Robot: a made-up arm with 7 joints.
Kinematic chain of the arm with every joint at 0, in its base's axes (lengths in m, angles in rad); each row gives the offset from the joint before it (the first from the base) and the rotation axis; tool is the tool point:
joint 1: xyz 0 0 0.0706 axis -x
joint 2: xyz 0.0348 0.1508 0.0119 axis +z
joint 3: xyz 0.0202 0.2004 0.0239 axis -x
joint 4: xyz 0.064 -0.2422 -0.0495 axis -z
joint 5: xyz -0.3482 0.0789 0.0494 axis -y
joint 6: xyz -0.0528 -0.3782 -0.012 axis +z
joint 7: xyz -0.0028 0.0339 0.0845 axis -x
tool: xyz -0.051 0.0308 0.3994
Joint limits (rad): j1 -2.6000..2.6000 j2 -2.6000..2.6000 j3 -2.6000..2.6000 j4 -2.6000..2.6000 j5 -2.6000..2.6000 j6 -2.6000..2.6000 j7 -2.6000..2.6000
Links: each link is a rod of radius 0.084 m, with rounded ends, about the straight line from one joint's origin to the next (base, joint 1, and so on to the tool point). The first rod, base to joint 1, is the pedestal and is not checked.
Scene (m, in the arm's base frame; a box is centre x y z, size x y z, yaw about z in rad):
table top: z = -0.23
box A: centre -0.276 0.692 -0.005 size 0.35 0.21 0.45 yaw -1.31
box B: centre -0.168 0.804 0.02 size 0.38 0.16 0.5 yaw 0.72
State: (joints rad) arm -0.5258 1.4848 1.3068 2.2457 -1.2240 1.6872 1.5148
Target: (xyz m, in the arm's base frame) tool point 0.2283 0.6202 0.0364
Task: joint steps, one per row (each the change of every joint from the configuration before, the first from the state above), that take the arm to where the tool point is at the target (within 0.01 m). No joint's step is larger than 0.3 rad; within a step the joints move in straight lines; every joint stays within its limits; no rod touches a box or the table.
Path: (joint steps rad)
1: -0.2632 -0.2186 0.0384 -0.0088 -0.1616 -0.0442 0.1809
2: -0.2631 -0.2187 0.0385 -0.0087 -0.1616 -0.0442 0.1808
3: -0.2632 -0.2186 0.0384 -0.0088 -0.1616 -0.0442 0.1809
4: -0.2632 -0.2186 0.0385 -0.0088 -0.1615 -0.0442 0.1809
5: -0.2632 -0.2187 0.0384 -0.0088 -0.1616 -0.0443 0.1808
6: -0.2631 -0.2186 0.0385 -0.0087 -0.1616 -0.0442 0.1809
7: 0.2078 0.1740 0.1126 0.0152 0.2657 0.0497 -0.0727
8: 0.2078 0.1739 0.1126 0.0152 0.2658 0.0496 -0.0727
9: 0.2078 0.1740 0.1126 0.0152 0.2657 0.0496 -0.0727
10: 0.2078 0.1739 0.1126 0.0152 0.2657 0.0496 -0.0728
11: 0.2078 0.1740 0.1126 0.0152 0.2658 0.0496 -0.0727
12: 0.2078 0.1740 0.1126 0.0152 0.2657 0.0497 -0.0727

